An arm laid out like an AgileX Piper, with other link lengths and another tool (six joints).
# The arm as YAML. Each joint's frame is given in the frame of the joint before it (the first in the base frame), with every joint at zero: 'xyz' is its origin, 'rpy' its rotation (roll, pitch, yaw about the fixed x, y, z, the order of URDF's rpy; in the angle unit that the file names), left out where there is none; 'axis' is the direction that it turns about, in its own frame. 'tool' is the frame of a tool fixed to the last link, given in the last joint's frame.
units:
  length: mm
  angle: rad
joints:
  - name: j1
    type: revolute
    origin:
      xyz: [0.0, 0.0, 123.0]
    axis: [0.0, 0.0, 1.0]
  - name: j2
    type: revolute
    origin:
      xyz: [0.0, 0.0, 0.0]
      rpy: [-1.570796, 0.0, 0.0]
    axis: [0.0, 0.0, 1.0]
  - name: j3
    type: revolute
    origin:
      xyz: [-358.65, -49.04, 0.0]
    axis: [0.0, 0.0, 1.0]
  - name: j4
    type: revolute
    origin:
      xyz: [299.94, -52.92, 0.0]
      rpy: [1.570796, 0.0, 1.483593]
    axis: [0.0, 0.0, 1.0]
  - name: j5
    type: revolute
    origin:
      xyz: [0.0, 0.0, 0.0]
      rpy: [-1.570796, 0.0, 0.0]
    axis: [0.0, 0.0, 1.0]
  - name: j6
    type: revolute
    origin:
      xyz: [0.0, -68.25, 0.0]
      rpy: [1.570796, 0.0, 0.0]
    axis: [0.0, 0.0, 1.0]
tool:
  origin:
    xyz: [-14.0, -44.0, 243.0]
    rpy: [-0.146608, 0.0, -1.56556]
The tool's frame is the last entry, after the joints.
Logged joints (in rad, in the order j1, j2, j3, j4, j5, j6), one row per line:
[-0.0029, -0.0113, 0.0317, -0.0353, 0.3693, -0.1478]
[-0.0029, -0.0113, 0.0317, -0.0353, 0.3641, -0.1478]
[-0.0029, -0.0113, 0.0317, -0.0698, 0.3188, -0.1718]
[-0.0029, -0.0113, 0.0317, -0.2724, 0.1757, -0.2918]
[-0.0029, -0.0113, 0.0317, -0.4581, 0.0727, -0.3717]
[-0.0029, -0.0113, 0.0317, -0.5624, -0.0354, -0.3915]
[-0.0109, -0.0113, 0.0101, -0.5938, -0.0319, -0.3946]
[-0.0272, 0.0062, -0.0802, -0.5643, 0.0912, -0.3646]
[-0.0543, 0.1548, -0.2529, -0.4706, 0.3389, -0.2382]
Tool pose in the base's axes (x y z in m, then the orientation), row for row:
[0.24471, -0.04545, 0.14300, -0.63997, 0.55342, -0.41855, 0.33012]
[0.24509, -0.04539, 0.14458, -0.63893, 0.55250, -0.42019, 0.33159]
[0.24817, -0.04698, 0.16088, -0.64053, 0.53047, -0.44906, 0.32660]
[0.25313, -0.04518, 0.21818, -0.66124, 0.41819, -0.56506, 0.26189]
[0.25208, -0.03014, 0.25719, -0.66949, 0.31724, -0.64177, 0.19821]
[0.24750, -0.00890, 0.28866, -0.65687, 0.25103, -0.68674, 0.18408]
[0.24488, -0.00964, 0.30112, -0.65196, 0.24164, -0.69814, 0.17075]
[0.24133, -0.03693, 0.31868, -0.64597, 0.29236, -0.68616, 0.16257]
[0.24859, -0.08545, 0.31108, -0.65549, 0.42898, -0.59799, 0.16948]
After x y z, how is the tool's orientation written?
As a quaternion, x y z w.
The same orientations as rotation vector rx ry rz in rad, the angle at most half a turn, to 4 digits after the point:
[-1.6737, 1.4474, -1.0947]
[-1.6698, 1.4439, -1.0982]
[-1.6781, 1.3898, -1.1765]
[-1.7894, 1.1317, -1.5291]
[-1.8733, 0.8876, -1.7957]
[-1.8521, 0.7078, -1.9363]
[-1.8516, 0.6863, -1.9828]
[-1.8429, 0.8341, -1.9576]
[-1.8630, 1.2192, -1.6995]

